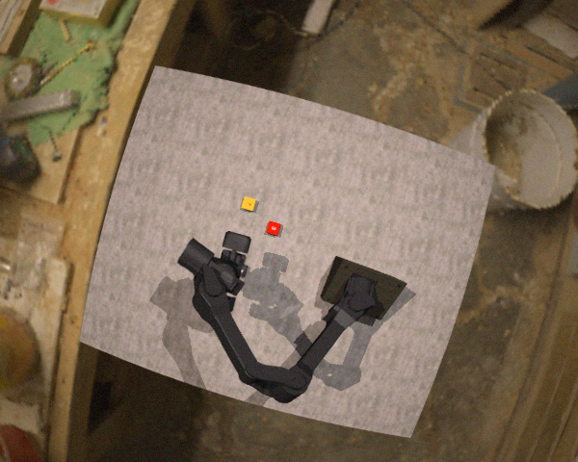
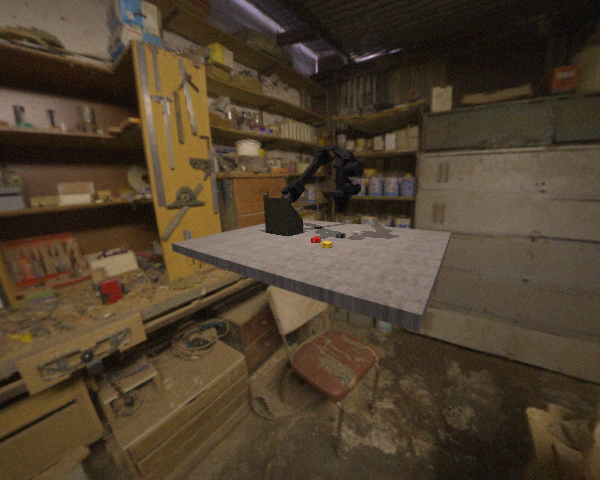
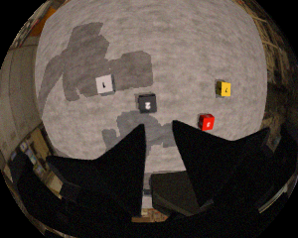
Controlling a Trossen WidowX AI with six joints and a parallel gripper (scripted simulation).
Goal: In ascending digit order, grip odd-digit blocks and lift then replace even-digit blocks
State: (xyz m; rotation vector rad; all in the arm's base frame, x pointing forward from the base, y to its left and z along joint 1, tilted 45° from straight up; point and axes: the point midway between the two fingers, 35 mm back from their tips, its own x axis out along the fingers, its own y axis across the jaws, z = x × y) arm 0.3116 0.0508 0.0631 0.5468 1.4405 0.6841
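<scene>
Right now the red block is 60 mm behind my gripper tip, 130 mm to the right of it and 120 mm below it. Round my gripper tip: white block: 30 mm ahead, 90 mm to the left, 120 mm below; then yellow block: 30 mm ahead, 170 mm to the right, 120 mm below; then dark block: 10 mm behind, 10 mm to the left, 120 mm below.
</scene>
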